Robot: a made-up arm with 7 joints. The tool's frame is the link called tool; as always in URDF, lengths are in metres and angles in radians. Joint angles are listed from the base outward. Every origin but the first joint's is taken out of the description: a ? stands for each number. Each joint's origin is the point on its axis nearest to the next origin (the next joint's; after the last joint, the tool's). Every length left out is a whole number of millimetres.
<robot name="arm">
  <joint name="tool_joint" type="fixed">
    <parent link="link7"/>
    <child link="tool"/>
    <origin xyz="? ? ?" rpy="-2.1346 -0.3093 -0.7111"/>
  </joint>
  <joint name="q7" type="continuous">
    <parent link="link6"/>
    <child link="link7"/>
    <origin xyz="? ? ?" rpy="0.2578 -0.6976 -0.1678"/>
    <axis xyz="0 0 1"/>
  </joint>
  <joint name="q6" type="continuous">
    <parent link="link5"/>
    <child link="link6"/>
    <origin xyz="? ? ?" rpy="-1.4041 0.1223 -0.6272"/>
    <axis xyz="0 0 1"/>
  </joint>
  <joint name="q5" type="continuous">
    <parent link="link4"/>
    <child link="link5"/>
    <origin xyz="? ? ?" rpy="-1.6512 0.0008 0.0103"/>
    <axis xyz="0 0 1"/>
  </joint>
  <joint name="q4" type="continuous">
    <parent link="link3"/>
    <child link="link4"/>
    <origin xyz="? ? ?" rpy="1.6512 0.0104 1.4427"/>
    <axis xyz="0 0 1"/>
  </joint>
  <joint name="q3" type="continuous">
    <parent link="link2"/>
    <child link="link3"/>
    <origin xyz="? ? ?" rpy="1.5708 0 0.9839"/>
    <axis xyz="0 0 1"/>
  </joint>
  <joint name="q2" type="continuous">
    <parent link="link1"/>
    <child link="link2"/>
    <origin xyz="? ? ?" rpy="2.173 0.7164 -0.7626"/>
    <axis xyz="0 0 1"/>
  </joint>
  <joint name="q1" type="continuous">
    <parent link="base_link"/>
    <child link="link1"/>
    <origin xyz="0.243 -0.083 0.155" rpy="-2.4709 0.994 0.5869"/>
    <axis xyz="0 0 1"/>
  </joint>
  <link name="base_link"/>
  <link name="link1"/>
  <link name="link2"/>
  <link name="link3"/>
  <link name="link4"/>
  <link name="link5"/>
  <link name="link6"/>
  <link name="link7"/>
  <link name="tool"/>
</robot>
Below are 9 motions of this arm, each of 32 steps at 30 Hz.
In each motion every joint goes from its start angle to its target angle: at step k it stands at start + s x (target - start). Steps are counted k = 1, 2, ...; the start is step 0. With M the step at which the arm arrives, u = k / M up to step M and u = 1 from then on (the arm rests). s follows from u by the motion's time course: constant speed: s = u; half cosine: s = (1 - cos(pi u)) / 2; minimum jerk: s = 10 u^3 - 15 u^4 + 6 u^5.
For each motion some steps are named. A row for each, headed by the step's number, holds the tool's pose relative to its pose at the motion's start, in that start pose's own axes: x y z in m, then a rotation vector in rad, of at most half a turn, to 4 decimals.
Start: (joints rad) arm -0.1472 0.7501 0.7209 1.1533 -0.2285 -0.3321 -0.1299
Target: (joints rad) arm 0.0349 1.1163 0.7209 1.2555 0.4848 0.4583 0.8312
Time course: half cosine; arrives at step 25
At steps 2, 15, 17, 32:
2: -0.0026 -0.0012 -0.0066 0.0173 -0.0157 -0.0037
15: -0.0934 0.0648 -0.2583 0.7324 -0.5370 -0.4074
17: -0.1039 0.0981 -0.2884 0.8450 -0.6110 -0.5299
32: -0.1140 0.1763 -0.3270 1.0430 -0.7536 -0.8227

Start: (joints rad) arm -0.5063 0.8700 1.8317 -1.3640 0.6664 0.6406 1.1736
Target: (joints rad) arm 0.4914 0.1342 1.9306 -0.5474 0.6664 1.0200 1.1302
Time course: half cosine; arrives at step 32
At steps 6, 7, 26, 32:
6: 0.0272 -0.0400 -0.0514 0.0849 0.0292 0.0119
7: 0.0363 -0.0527 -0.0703 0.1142 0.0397 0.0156
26: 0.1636 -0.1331 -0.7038 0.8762 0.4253 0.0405
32: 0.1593 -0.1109 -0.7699 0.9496 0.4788 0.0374

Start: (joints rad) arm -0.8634 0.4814 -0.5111 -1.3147 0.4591 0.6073 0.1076
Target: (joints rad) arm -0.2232 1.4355 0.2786 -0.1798 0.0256 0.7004 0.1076
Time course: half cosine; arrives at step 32
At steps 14, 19, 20, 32:
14: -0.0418 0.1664 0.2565 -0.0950 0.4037 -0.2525
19: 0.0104 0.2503 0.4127 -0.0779 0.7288 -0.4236
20: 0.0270 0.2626 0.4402 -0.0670 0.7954 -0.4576
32: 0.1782 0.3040 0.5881 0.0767 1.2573 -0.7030

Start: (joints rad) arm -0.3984 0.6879 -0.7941 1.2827 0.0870 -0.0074 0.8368
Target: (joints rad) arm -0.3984 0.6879 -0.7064 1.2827 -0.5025 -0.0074 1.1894
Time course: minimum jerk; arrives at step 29
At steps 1, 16, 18, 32:
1: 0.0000 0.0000 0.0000 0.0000 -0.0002 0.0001
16: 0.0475 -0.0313 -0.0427 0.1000 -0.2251 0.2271
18: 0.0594 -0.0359 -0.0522 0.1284 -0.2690 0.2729
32: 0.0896 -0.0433 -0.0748 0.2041 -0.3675 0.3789

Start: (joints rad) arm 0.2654 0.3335 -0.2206 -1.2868 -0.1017 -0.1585 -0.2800
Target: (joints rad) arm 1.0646 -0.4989 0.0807 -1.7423 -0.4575 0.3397 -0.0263
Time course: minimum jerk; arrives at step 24
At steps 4, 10, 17, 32:
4: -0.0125 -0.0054 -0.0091 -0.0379 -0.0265 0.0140
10: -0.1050 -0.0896 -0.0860 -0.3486 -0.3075 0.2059
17: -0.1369 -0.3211 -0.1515 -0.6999 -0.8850 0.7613
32: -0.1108 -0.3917 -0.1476 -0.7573 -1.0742 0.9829

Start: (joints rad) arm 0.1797 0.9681 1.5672 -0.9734 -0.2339 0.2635 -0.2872
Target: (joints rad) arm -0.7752 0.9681 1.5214 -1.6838 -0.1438 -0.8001 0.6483
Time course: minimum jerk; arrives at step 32
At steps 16, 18, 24, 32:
16: -0.0805 0.3138 0.0997 0.2767 0.0110 -0.6668
18: -0.0784 0.3857 0.1502 0.3170 0.0423 -0.8237
24: -0.0353 0.5333 0.3084 0.3691 0.1674 -1.1897
32: -0.0060 0.5738 0.3763 0.3712 0.2317 -1.3159

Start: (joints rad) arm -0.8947 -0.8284 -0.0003 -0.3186 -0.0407 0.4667 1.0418
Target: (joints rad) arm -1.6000 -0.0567 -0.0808 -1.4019 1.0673 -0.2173 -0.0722
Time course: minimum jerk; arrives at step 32
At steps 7, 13, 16, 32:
7: -0.0053 0.0373 0.0021 -0.0131 0.0361 -0.0984
13: 0.0073 0.1867 0.0000 0.0222 0.2281 -0.4798
16: 0.0515 0.2895 -0.0121 0.1464 0.3893 -0.7407
32: 0.3126 0.4963 -0.1371 1.0391 0.6186 -1.2219

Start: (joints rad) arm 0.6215 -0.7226 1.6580 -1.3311 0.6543 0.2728 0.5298
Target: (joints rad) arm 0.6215 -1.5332 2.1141 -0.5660 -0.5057 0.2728 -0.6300
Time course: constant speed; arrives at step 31
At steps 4, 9, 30, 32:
4: 0.0433 -0.0186 0.0112 -0.1121 0.0681 0.1934
9: 0.0932 -0.0166 0.0237 -0.2760 0.1630 0.4054
30: 0.2241 0.1865 -0.0470 -1.0587 0.6929 1.0211
32: 0.2273 0.1996 -0.0566 -1.0955 0.7207 1.0446

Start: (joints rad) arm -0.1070 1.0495 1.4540 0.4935 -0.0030 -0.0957 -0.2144
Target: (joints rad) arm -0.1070 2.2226 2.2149 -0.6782 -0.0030 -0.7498 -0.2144
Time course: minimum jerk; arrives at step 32
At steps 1, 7, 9, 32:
1: 0.0000 0.0000 0.0000 0.0002 0.0001 0.0001
7: -0.0120 0.0048 -0.0096 0.0398 0.0365 0.0131
9: -0.0247 0.0099 -0.0162 0.0763 0.0738 0.0197
32: -0.2277 0.0632 0.1166 0.3549 0.9065 -0.3103

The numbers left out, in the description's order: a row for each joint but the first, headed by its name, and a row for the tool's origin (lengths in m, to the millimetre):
tool: 0.018 0.224 0
q7: -0.101 -0.026 0
q6: 0.039 0.054 0
q5: -0.194 -0.037 0
q4: 0.004 0.038 0
q3: 0.183 0.155 0
q2: 0.178 -0.184 0

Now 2 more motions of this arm.
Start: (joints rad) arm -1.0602 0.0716 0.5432 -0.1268 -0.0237 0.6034 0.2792
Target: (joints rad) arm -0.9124 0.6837 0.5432 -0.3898 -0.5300 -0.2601 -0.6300
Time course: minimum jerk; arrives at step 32
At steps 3, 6, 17, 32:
3: 0.0018 -0.0007 0.0026 -0.0037 0.0104 0.0073
6: 0.0126 -0.0044 0.0173 -0.0259 0.0708 0.0505
17: 0.1698 0.0202 0.1380 -0.3704 0.7286 0.5732
32: 0.2604 0.1168 0.1639 -0.7865 1.1942 0.9372

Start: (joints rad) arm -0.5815 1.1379 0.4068 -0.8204 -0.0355 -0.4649 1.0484
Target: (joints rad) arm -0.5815 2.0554 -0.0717 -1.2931 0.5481 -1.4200 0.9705
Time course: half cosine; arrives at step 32
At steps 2, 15, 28, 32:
2: 0.0007 0.0006 0.0024 0.0021 0.0098 -0.0022
15: 0.0659 0.0161 0.1004 0.1550 0.5058 -0.0342
28: 0.2020 0.0086 0.1357 0.4958 1.0917 0.1444
32: 0.2129 0.0084 0.1338 0.5295 1.1300 0.1679

